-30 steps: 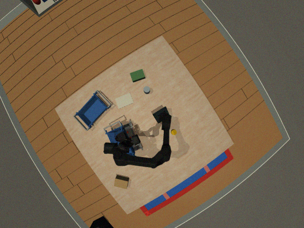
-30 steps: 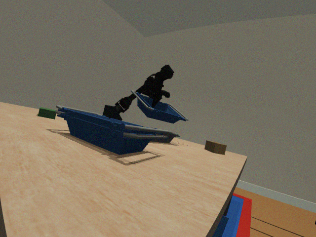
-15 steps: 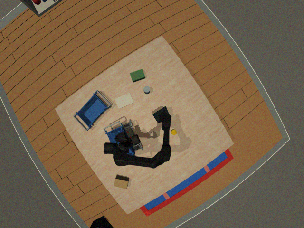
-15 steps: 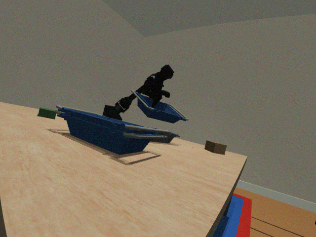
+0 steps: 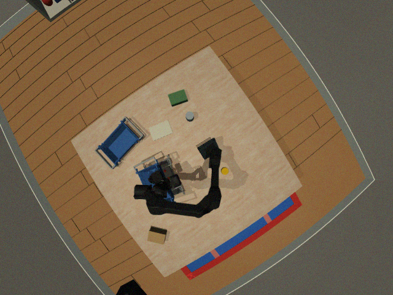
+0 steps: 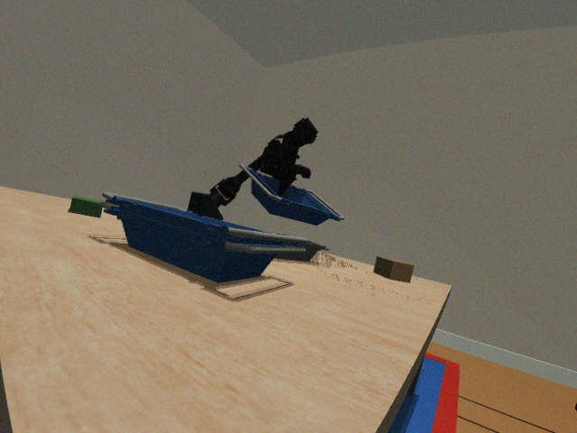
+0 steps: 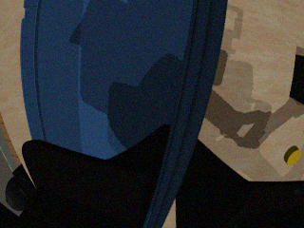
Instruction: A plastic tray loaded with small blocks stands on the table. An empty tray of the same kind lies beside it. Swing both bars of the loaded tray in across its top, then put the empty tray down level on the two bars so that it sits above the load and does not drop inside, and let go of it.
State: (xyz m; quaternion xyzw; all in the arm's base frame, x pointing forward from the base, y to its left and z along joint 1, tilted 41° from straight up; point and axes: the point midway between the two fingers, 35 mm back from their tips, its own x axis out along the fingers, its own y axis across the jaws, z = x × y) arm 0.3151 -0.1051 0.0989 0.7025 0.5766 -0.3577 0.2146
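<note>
My gripper tip is now 70 mm short of the blue tray and 20 mm to the left of it. From my gripper tip the other things lie so: grey cylinder (360 mm behind, 240 mm to the right, 150 mm below); then pale sheet (140 mm behind, 300 mm to the right, 180 mm below); then yellow disc (320 mm behind, 200 mm to the left, 170 mm below).
</note>
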